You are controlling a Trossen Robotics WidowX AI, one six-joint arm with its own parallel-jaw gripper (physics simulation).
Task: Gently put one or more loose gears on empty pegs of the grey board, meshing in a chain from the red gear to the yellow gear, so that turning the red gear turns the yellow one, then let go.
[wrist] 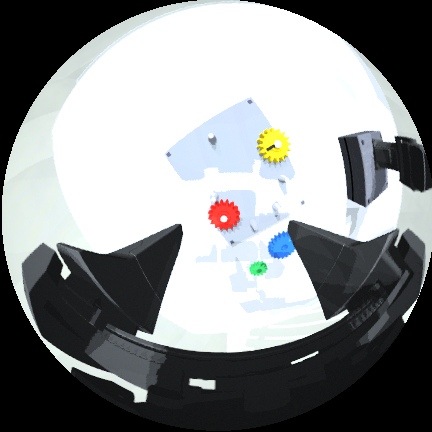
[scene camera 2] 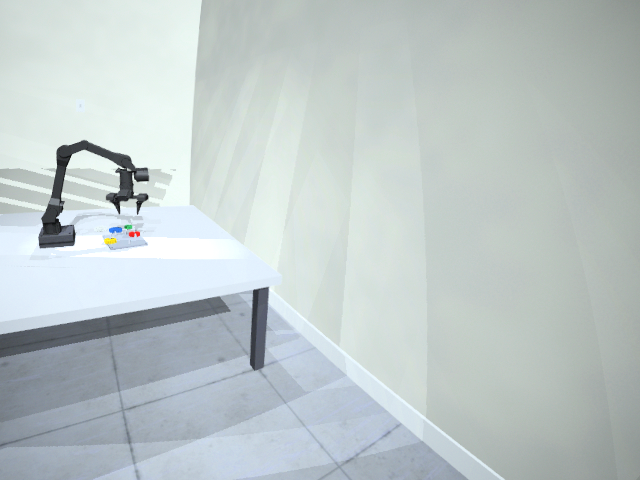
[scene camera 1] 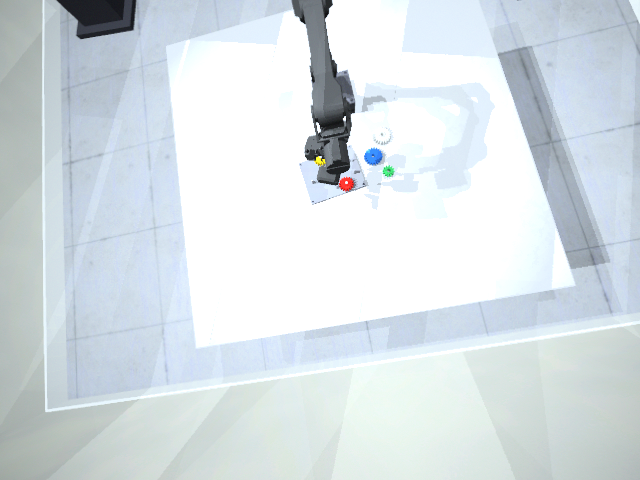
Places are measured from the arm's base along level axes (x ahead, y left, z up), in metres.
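Pixels of known places: gripper, fingertip midpoint: [wrist: 236, 227] [scene camera 2: 128, 214]; arm's base, link origin: [wrist: 378, 153] [scene camera 2: 52, 232].
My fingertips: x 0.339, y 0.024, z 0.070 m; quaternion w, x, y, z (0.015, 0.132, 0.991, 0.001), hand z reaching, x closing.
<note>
For each thing: its middle in the pictures, then the offset to it from my fingertips. "*": a spot on its surface instead. Level surfaces: height alone.
- grey board, body centre: [wrist: 245, 175] [scene camera 1: 330, 172] [scene camera 2: 123, 238] dx -0.029, dy -0.021, dz -0.111 m
- peg, body centre: [wrist: 211, 136] dx +0.002, dy -0.091, dz -0.108 m
- red gear, surface spot: [wrist: 224, 215] [scene camera 1: 345, 181] [scene camera 2: 133, 231] * dx +0.018, dy +0.029, dz -0.096 m
- yellow gear, body centre: [wrist: 274, 144] [scene camera 1: 320, 158] [scene camera 2: 110, 240] dx -0.085, dy -0.056, dz -0.109 m
- loose blue gear, body centre: [wrist: 282, 244] [scene camera 1: 373, 156] [scene camera 2: 115, 230] dx -0.078, dy +0.136, dz -0.118 m
- small green gear, body centre: [wrist: 257, 267] [scene camera 1: 388, 171] [scene camera 2: 128, 227] dx -0.017, dy +0.186, dz -0.118 m
- white gear, body centre: [scene camera 1: 381, 135] dx -0.158, dy +0.174, dz -0.118 m
- white table, surface height: dz -0.126 m
The grey board [scene camera 1: 317, 193] [scene camera 2: 127, 243] [wrist: 235, 127] lies on the table, with several bare pegs, one peg [wrist: 211, 136] being near its far side in the wrist view. The red gear [scene camera 1: 346, 183] [scene camera 2: 134, 234] [wrist: 224, 215] and the yellow gear [scene camera 1: 320, 161] [scene camera 2: 110, 241] [wrist: 273, 145] sit on it, apart. Off the board lie the loose blue gear [scene camera 1: 373, 156] [scene camera 2: 115, 229] [wrist: 281, 245], the small green gear [scene camera 1: 388, 171] [scene camera 2: 128, 227] [wrist: 258, 268] and the white gear [scene camera 1: 382, 135], which does not show in the wrist view. My gripper [scene camera 2: 129, 213] [wrist: 236, 227] is open and empty, pointing down above the board and gears.
The white table [scene camera 1: 268, 273] [scene camera 2: 217, 263] bears everything. The arm's base [scene camera 2: 56, 236] [wrist: 367, 169] stands on it, on the yellow gear's side of the board. In scene camera 1 the arm hides part of the board. Shadows fall around the loose gears.
</note>
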